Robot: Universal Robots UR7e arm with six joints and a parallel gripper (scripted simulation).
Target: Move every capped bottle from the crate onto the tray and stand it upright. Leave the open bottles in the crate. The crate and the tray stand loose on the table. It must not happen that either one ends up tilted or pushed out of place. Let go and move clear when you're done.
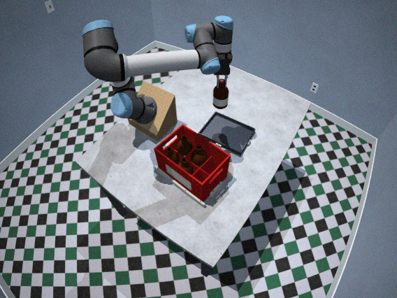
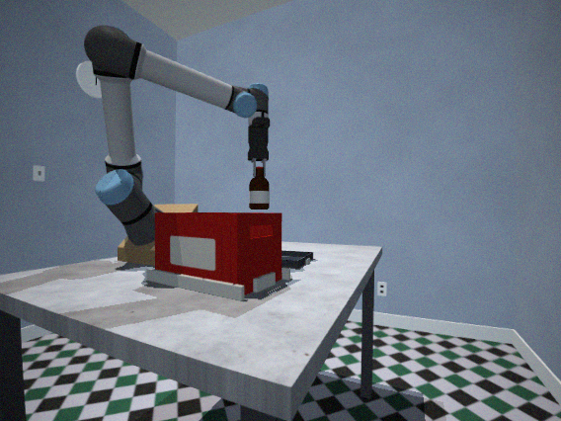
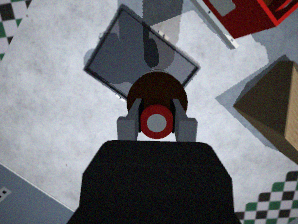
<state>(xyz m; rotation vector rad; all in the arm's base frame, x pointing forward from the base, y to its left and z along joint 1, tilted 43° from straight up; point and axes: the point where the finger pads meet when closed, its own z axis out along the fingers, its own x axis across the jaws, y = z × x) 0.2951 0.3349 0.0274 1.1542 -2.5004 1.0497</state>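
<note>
Now: hand 6 cm above the capped bottle. Round my hand: dark tray: 31 cm below, 5 cm ahead, 1 cm to the left; crate: 29 cm to the right, 24 cm below, 9 cm ahead.
</note>
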